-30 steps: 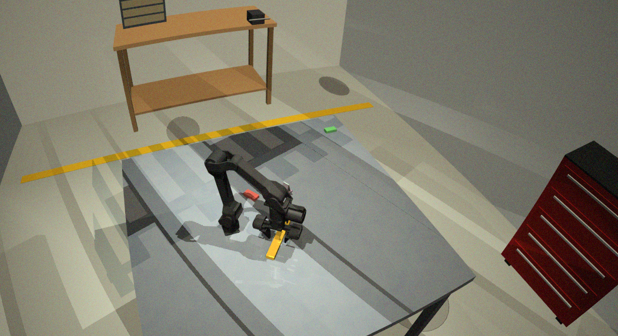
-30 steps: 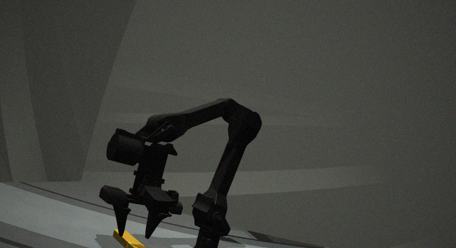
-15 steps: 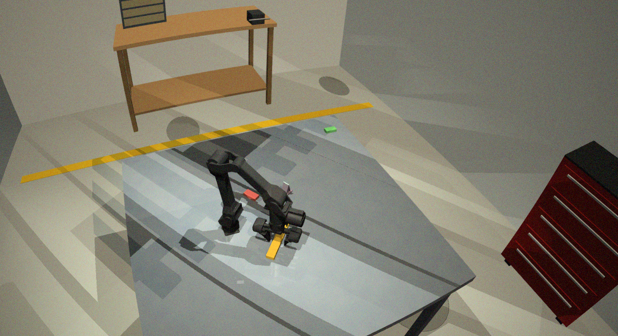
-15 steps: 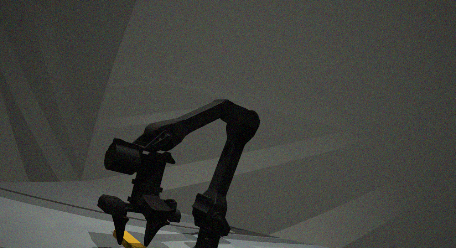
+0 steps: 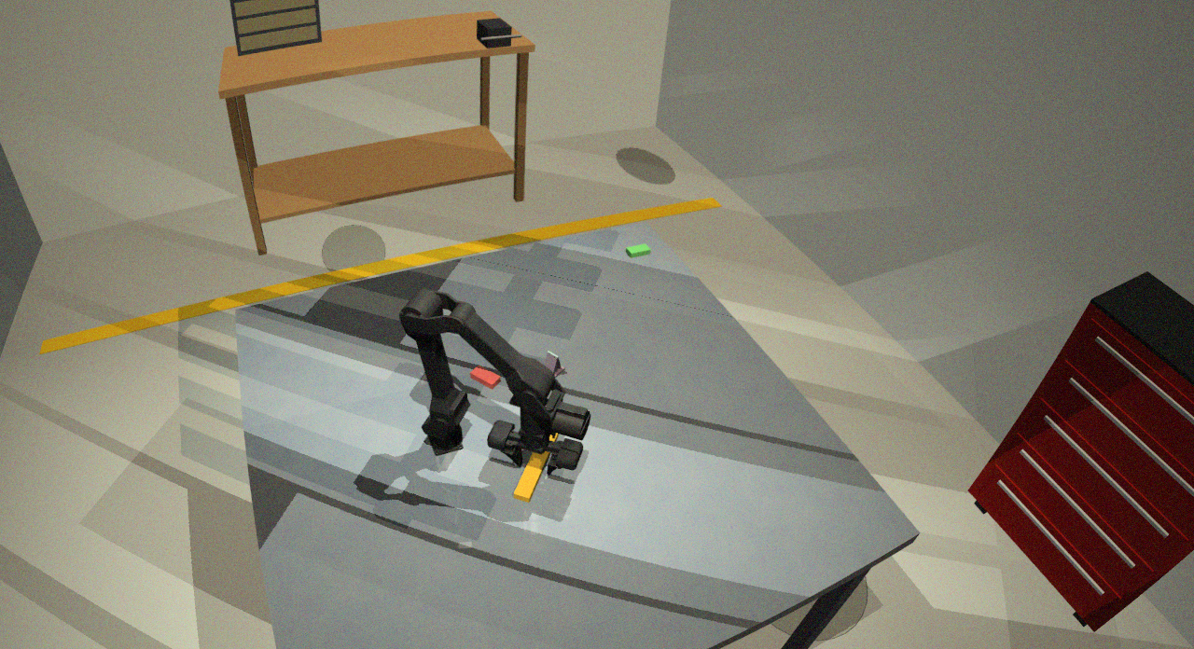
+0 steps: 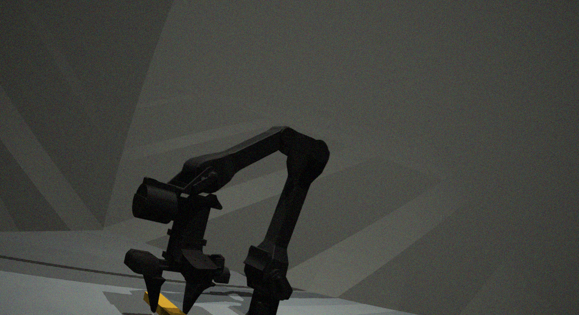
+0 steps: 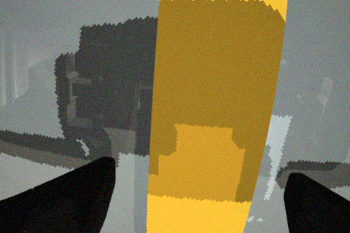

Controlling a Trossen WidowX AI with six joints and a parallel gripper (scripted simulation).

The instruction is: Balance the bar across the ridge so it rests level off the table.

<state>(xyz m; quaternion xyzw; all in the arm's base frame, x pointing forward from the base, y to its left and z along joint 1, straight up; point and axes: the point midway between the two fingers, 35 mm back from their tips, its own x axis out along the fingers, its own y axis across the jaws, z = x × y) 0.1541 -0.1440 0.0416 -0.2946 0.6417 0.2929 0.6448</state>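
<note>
The yellow bar is 20 mm to the left of my gripper tip and 20 mm ahead of it. Also, from my gripper tip: red block 300 mm to the left, 10 mm behind; then green block 640 mm to the left, 590 mm ahead.
</note>
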